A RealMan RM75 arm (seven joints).
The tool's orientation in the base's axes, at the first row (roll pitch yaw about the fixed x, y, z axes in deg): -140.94 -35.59 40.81
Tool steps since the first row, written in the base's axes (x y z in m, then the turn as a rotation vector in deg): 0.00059 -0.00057 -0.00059 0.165 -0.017 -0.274; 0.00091 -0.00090 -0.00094 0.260 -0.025 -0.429; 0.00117 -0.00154 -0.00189 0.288 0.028 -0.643; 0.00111 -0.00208 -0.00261 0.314 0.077 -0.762; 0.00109 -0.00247 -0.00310 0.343 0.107 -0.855; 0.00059 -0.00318 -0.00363 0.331 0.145 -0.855; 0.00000 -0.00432 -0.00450 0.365 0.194 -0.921; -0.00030 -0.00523 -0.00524 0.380 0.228 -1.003; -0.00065 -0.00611 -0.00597 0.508 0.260 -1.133; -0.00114 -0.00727 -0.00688 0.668 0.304 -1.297; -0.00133 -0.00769 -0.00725 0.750 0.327 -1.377
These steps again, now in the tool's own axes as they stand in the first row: -0.00028 0.00096 -0.00011 -0.067 0.276 0.148; -0.00047 0.00151 -0.00017 -0.103 0.433 0.233; -0.00120 0.00242 -0.00008 -0.182 0.546 0.408; -0.00194 0.00293 -0.00004 -0.209 0.610 0.519; -0.00245 0.00330 -0.00003 -0.230 0.670 0.599; -0.00344 0.00343 -0.00020 -0.217 0.648 0.629; -0.00491 0.00381 -0.00049 -0.208 0.691 0.706; -0.00601 0.00427 -0.00071 -0.229 0.733 0.783; -0.00712 0.00468 -0.00090 -0.209 0.889 0.881; -0.00857 0.00516 -0.00119 -0.182 1.083 1.007; -0.00912 0.00535 -0.00127 -0.166 1.181 1.070
